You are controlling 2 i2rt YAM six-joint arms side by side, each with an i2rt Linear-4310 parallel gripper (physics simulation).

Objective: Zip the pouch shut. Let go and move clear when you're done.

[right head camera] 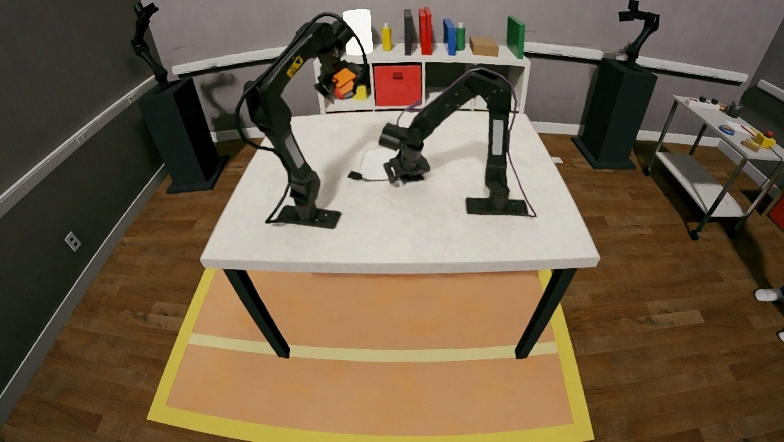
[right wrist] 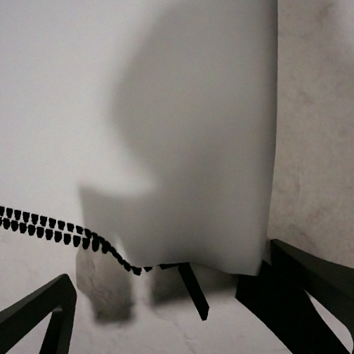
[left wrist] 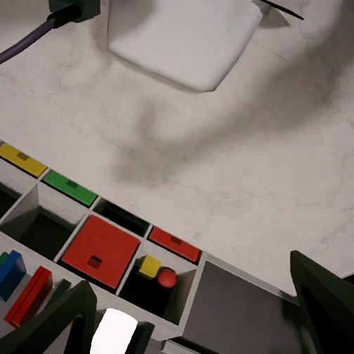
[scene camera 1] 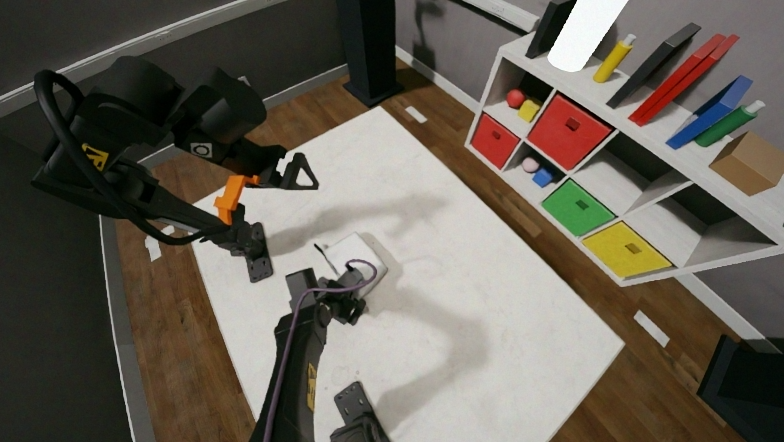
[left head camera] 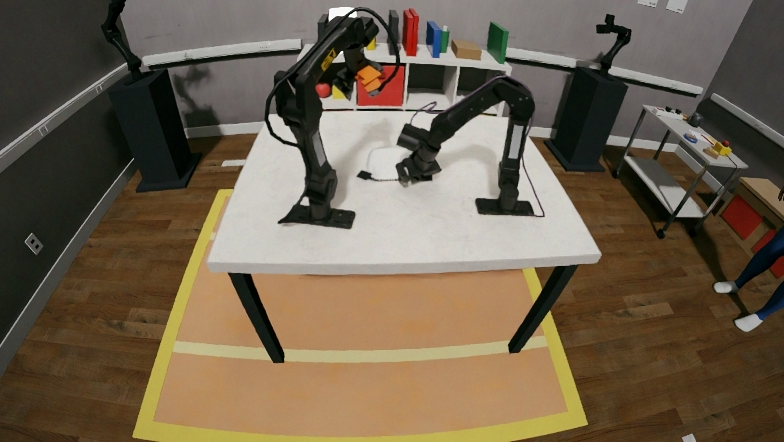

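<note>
The white pouch [left head camera: 382,160] [right head camera: 375,160] [scene camera 1: 351,249] [left wrist: 185,42] [right wrist: 150,100] lies flat on the table. Its zipper teeth [right wrist: 44,227] run along the near edge, in two rows at the left that meet toward the right. A thin black pull tab [right wrist: 194,292] hangs from that edge near the pouch's corner. A black end tab [left head camera: 364,175] [right head camera: 355,175] shows at the left end. My right gripper [left head camera: 418,176] [right head camera: 406,178] [right wrist: 168,268] is open low over the pouch's right near corner, its fingers on both sides of the pull tab. My left gripper [left wrist: 186,277] is open, high above the table.
The white table [left head camera: 406,244] [right head camera: 400,241] [scene camera 1: 494,307] carries both arms. A white shelf unit [left head camera: 456,62] with coloured bins, books and bottles stands behind it. The right arm's purple cable [scene camera 1: 299,323] loops over the pouch.
</note>
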